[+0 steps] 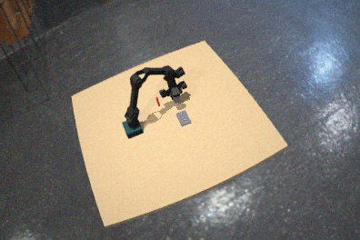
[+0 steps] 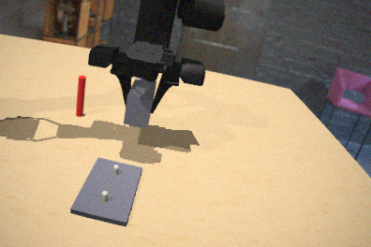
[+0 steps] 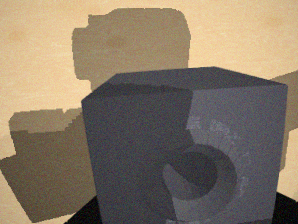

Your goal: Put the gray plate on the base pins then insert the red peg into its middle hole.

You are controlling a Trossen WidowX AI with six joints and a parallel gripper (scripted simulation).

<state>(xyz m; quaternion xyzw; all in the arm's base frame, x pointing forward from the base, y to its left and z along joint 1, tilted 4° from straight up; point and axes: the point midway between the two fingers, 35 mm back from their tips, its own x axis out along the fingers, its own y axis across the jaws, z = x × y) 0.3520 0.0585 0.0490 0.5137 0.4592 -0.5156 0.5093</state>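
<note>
My gripper tip is now 3 cm past the base, 16 cm to the left of it and 4 cm above it. From my gripper tip the other things lie so: red peg: 12 cm behind, 5 cm to the left, 1 cm below; then gray plate: 3 cm above.
</note>
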